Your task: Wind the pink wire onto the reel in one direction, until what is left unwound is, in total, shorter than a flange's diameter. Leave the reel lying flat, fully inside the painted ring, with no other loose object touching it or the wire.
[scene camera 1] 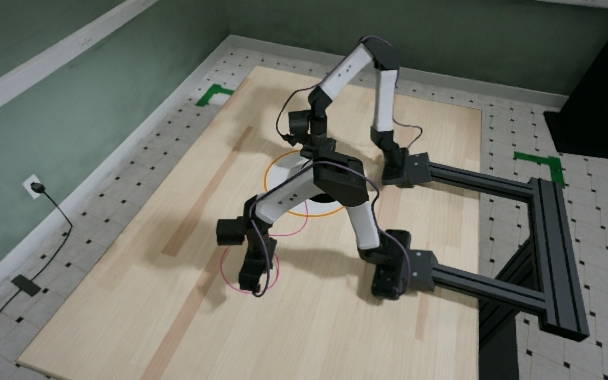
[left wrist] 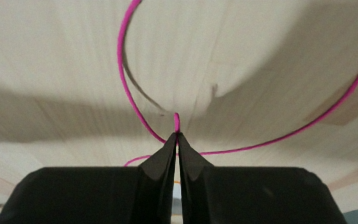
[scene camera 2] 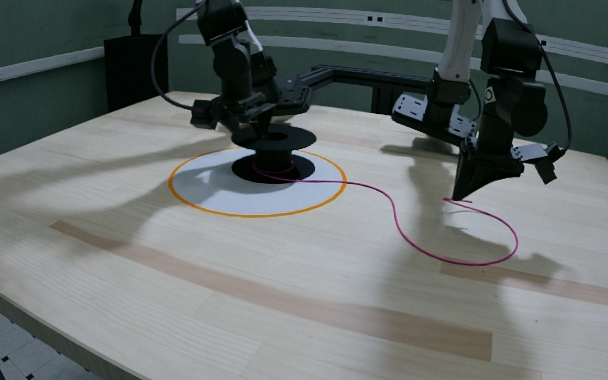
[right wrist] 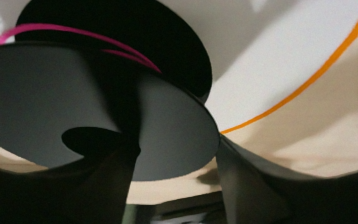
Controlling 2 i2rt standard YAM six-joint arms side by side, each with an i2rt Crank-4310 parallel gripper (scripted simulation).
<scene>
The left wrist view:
my left gripper: 177, 135
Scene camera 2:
my left gripper: 455, 200
black reel: 273, 156
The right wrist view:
my right gripper: 176, 134
black reel: 58, 87
</scene>
